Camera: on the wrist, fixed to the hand. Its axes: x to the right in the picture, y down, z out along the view.
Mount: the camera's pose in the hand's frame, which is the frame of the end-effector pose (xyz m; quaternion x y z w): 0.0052 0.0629 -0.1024 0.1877 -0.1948 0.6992 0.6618
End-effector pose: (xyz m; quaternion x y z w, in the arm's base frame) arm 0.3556 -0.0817 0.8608 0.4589 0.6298 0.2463 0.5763
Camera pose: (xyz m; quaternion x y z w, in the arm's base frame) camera 0.2771 -0.0260 0.9329 0.9002 0.0299 0.3583 0.2457
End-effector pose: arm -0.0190 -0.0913 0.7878 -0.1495 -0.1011 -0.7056 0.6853
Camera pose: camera 0.0362 -0.1343 0.6900 -0.1784 -0.2283 0.0603 0.9552
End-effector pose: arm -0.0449 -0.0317 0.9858 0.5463 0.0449 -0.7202 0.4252
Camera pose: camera 0.0732 -0.0203 0.9658 0.3325 -0.5703 -0.2942 0.6912
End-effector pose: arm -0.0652 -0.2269 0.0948 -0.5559 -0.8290 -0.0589 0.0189
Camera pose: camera -0.0126 -0.2107 0.2017 0.9554 0.1747 -0.2381 0.0035
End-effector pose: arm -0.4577 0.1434 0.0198 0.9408 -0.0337 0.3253 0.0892
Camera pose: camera -0.5233 0.1010 0.1113 -0.6792 0.6364 -0.1007 0.3516
